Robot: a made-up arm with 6 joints. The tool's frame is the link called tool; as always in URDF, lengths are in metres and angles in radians. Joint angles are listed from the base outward.
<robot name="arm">
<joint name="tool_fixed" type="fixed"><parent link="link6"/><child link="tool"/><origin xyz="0 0 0" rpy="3.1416 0 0"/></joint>
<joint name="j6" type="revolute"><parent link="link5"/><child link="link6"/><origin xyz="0.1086 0 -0.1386"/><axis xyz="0 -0.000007 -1"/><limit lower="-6.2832" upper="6.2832"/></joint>
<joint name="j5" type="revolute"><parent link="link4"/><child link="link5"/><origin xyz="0 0 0"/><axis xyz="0 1 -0.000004"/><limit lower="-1.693" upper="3.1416"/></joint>
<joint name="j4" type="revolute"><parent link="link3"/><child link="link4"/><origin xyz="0.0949 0 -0.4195"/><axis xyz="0 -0.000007 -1"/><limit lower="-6.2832" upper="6.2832"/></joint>
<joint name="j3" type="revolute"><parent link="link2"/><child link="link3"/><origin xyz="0.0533 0 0.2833"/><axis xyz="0 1 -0.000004"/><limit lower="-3.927" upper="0.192"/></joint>
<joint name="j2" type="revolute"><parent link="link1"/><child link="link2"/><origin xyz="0 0 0"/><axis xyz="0 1 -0.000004"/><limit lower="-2.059" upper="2.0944"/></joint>
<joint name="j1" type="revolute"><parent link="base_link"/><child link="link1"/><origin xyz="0 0 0.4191"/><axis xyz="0 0 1"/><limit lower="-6.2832" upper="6.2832"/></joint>
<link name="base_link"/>
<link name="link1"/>
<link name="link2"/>
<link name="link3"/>
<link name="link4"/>
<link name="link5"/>
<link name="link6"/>
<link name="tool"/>
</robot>
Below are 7 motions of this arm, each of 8 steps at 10 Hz.
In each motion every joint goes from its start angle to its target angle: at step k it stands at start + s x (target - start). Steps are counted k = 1, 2, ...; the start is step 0. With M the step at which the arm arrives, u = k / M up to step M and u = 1 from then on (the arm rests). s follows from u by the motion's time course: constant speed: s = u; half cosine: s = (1 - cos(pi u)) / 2; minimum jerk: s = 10 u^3 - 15 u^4 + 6 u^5.
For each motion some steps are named. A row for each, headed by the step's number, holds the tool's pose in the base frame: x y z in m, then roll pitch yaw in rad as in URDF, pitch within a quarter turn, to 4 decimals.
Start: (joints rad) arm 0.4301 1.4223 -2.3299 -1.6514 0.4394 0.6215
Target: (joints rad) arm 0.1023 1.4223 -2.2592 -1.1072 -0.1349 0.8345
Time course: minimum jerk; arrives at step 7
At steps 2, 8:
2: 0.7280 0.3506 0.1161 2.2298 -0.3053 1.2806
8: 0.7764 0.1932 0.1575 2.9261 -0.8845 0.5318

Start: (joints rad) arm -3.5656 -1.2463 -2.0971 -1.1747 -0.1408 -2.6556
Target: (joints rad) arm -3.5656 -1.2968 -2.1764 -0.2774 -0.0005 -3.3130
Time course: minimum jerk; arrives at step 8
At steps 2, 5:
2: 0.4271 -0.3140 1.0566 0.0855 -0.2837 2.0294
5: 0.5262 -0.3001 1.0239 0.1503 -0.2953 2.1774

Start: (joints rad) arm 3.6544 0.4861 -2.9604 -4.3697 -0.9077 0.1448
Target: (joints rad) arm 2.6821 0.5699 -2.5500 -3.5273 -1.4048 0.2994
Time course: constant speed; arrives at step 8
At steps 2, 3, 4, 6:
2: -0.4873 0.0195 0.9226 -1.4816 1.1024 1.1006
3: -0.4997 0.0637 0.8851 -1.8198 1.1191 0.7091
4: -0.5038 0.1098 0.8481 -2.1555 1.0890 0.3141
6: -0.4880 0.2015 0.7783 -2.6478 0.9142 -0.3116

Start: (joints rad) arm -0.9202 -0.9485 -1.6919 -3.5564 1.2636 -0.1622
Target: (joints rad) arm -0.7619 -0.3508 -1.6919 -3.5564 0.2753 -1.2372
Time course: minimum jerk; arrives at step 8
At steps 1, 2, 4, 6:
1: -0.0178 0.0876 1.2134 -0.1017 -0.7886 -1.3405
2: 0.0114 0.0402 1.2167 -0.0638 -0.6658 -1.4399
4: 0.1521 -0.1589 1.1714 -0.2187 -0.1975 -1.8146
6: 0.2826 -0.3068 1.0418 -0.6985 -0.0788 -2.2104

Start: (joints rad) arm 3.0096 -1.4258 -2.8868 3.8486 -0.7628 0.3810
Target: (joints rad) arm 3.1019 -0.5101 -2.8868 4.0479 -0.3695 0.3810
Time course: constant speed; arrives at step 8
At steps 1, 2, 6, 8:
1: 0.6197 -0.1913 0.7955 -0.6480 0.0608 -2.4185
2: 0.5840 -0.1820 0.8675 -0.5900 0.1137 -2.3604
6: 0.3648 -0.1436 1.1063 -0.2925 0.2512 -2.0896
8: 0.2171 -0.1278 1.1850 -0.1128 0.2667 -1.9463

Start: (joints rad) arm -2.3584 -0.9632 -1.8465 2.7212 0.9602 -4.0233
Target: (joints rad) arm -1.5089 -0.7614 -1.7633 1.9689 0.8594 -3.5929
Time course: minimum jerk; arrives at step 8
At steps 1, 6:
1: 0.1136 0.0856 1.2269 -0.4411 0.5133 -0.5595
6: 0.0300 -0.0742 1.2120 0.2779 0.7074 0.2909

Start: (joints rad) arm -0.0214 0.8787 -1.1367 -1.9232 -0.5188 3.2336
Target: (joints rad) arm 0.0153 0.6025 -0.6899 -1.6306 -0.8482 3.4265
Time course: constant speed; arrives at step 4
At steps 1, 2, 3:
1: 0.3923 0.1567 0.1248 -2.9844 0.5559 -1.3353
2: 0.3686 0.1670 0.1509 -3.0733 0.6634 -1.4728
3: 0.3457 0.1749 0.1767 3.0958 0.7563 -1.6348

